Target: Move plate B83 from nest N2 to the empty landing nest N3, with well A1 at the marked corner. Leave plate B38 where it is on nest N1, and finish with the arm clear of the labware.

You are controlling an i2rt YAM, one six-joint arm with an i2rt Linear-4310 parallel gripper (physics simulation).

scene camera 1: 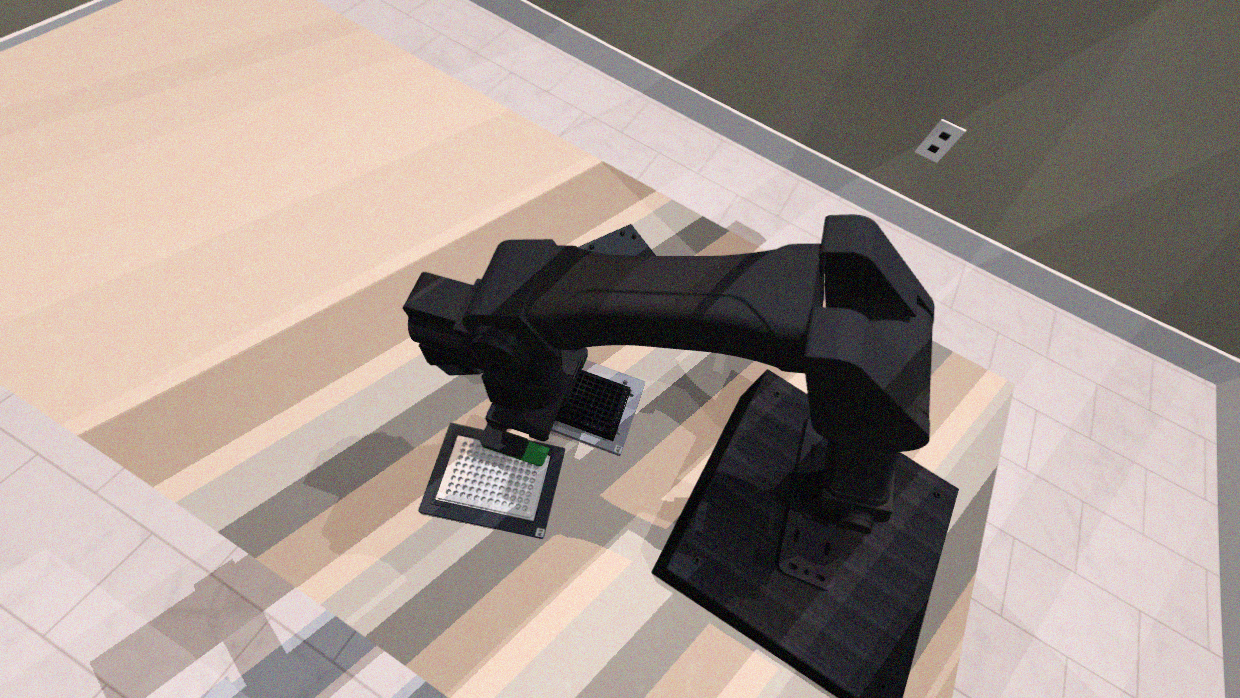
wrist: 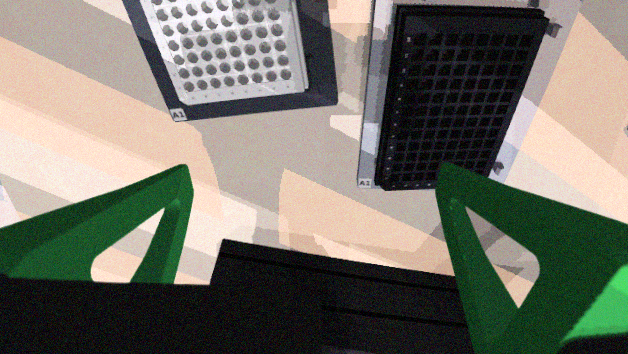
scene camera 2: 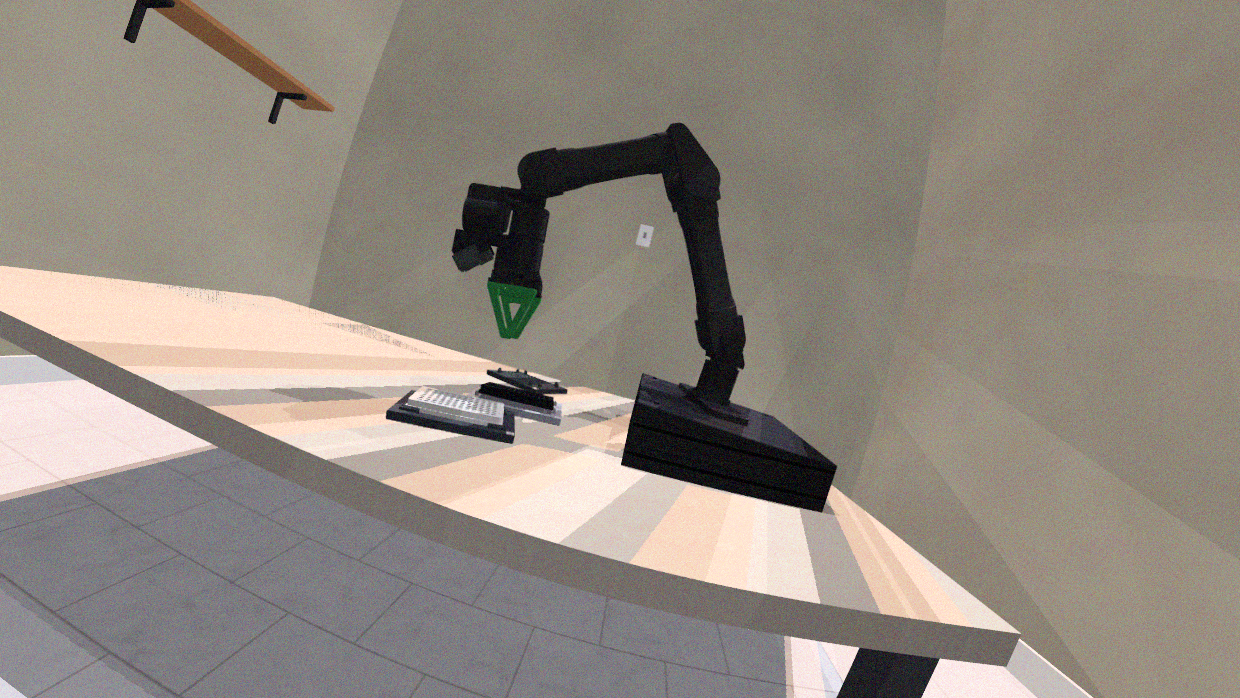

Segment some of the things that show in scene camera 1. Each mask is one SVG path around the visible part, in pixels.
The gripper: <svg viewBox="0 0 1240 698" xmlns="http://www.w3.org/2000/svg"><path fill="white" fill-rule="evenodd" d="M587 348L585 347L580 350L561 349L562 359L558 370L540 384L527 385L516 382L509 378L502 370L504 377L518 387L523 411L519 412L492 403L485 417L487 425L480 437L482 447L541 467L545 462L549 448L530 442L527 438L506 432L506 430L513 429L543 442L549 439L550 431L561 405L569 401L579 374L584 367L588 357Z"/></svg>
A white plate with round holes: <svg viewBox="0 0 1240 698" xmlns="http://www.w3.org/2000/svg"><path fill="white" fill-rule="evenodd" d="M458 436L436 500L534 521L550 456L547 455L544 464L539 467L483 448L480 440Z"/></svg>
